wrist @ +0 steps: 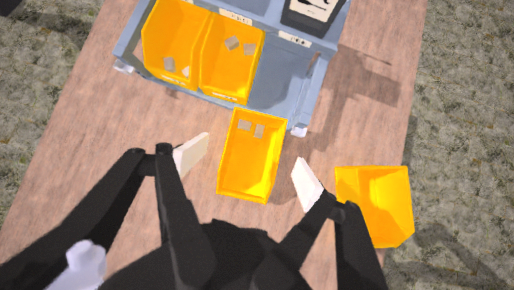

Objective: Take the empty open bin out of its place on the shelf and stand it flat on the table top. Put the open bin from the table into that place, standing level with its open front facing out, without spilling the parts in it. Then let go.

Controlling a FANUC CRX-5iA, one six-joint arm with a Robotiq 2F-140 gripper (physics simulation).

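Frame: origin at the arm's base, x right, y ahead, z up, level; metres.
Seen in the pictures: gripper, fingertip midpoint: (251,155).
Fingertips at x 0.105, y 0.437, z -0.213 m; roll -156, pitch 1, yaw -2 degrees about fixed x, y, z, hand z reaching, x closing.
Note:
Offsets run from my fingertips to a thing's middle. "spot": to the spot under its first point. Level surfaces: height alone.
A yellow open bin {spot: dx +0.000, dy -0.013, dz -0.136 m} (249,162) with two small grey parts at its far end is in the middle of the wrist view. Its far end is at the front edge of the blue-grey shelf {spot: dx +0.087, dy +0.135, dz -0.054 m} (312,95), below the vacant right-hand place (280,75). Whether that end touches the shelf edge or overlaps it, I cannot tell. My gripper (251,155) is open, with one pale fingertip on each side of this bin and a gap on both sides. The empty yellow bin {spot: dx +0.312, dy -0.029, dz -0.109 m} (387,200) is at the right edge of the table top {dz -0.139 m} (115,135), partly hidden behind the right finger.
Two more yellow bins, the left one {spot: dx -0.239, dy +0.239, dz -0.130 m} (175,37) and the middle one {spot: dx -0.095, dy +0.210, dz -0.130 m} (231,62), sit side by side in the shelf with small grey parts in them. A black box {spot: dx +0.042, dy +0.239, dz -0.014 m} (307,20) with a white label stands further back. The right side post borders the vacant place.

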